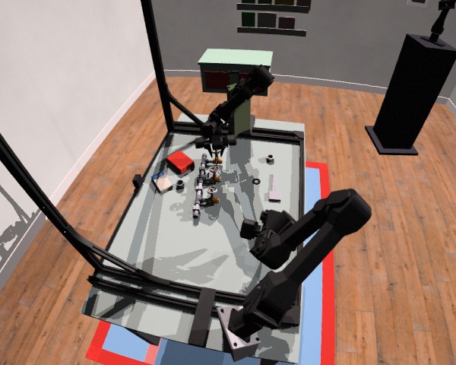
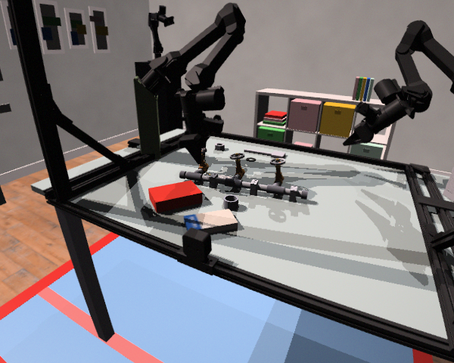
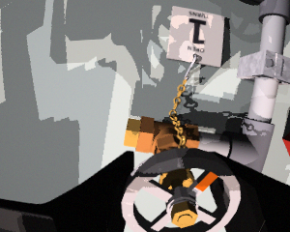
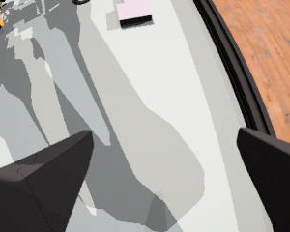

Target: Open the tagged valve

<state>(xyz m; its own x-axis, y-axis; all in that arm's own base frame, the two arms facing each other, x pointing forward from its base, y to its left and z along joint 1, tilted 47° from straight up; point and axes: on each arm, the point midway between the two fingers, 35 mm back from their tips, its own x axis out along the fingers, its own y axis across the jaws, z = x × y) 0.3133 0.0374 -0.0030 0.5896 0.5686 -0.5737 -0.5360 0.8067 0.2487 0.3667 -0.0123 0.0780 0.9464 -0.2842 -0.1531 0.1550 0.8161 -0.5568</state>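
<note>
My left gripper is now 10 mm past the white tag, 80 mm to the left of it and 70 mm above it. Also, from my left hand: nut 260 mm ahead, 20 mm to the left, 70 mm below; then grey flat piece 260 mm ahead, 180 mm to the right, 70 mm below; then red box 180 mm behind, 60 mm below.
</note>
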